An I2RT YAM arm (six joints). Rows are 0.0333 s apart.
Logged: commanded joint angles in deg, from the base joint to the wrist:
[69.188 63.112 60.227 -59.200 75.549 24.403]
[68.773 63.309 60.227 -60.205 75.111 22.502]
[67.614 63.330 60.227 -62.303 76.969 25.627]
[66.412 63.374 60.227 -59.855 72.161 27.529]
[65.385 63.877 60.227 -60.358 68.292 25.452]
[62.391 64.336 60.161 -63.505 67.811 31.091]
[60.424 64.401 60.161 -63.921 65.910 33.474]
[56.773 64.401 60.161 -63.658 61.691 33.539]
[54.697 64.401 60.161 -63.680 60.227 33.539]
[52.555 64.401 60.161 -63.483 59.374 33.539]
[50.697 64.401 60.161 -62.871 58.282 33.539]
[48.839 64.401 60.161 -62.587 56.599 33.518]
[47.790 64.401 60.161 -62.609 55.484 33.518]
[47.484 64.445 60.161 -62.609 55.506 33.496]
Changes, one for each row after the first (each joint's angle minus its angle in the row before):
[-0.415 0.197 0.000 -1.005 -0.438 -1.901]
[-1.159 0.021 0.000 -2.098 1.858 3.125]
[-1.202 0.044 0.000 2.448 -4.808 1.902]
[-1.027 0.503 0.000 -0.503 -3.869 -2.077]
[-2.994 0.459 -0.066 -3.147 -0.481 5.639]
[-1.967 0.065 0.000 -0.416 -1.901 2.383]
[-3.651 0.000 0.000 0.263 -4.219 0.065]
[-2.076 0.000 0.000 -0.022 -1.464 0.000]
[-2.142 0.000 0.000 0.197 -0.853 0.000]
[-1.858 0.000 0.000 0.612 -1.092 0.000]
[-1.858 0.000 0.000 0.284 -1.683 -0.021]
[-1.049 0.000 0.000 -0.022 -1.115 0.000]
[-0.306 0.044 0.000 0.000 0.022 -0.022]

